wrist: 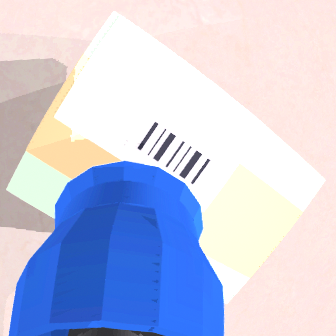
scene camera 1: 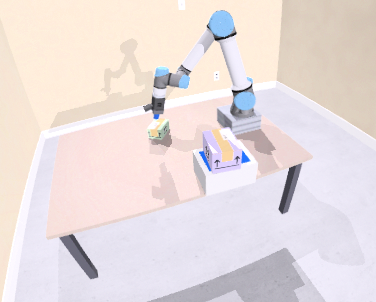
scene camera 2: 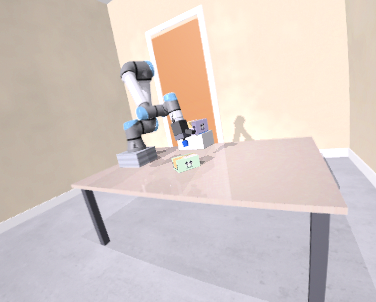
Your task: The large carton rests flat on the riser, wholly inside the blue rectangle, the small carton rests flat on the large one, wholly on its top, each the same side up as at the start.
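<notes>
The small green carton (scene camera 1: 158,131) (scene camera 2: 188,164) (wrist: 115,85) lies flat on the table, arrows upright, with a white label, barcode and tape on top. My gripper (scene camera 1: 156,117) (scene camera 2: 185,143) (wrist: 127,195), a blue suction cup, is open and holds nothing. It hangs a short gap above the small carton and hides part of its top in the wrist view. The large purple carton (scene camera 1: 226,159) (scene camera 2: 200,127) stands upright on the white riser (scene camera 1: 231,181) (scene camera 2: 205,140). The blue rectangle (scene camera 1: 246,157) shows at both its sides; its front edge is hard to make out.
The arm's grey base block (scene camera 1: 240,120) (scene camera 2: 136,157) stands on the table (scene camera 1: 110,175) (scene camera 2: 270,172) near the riser. In scene camera 1 the riser stands near the table's front edge, to the right of the small carton.
</notes>
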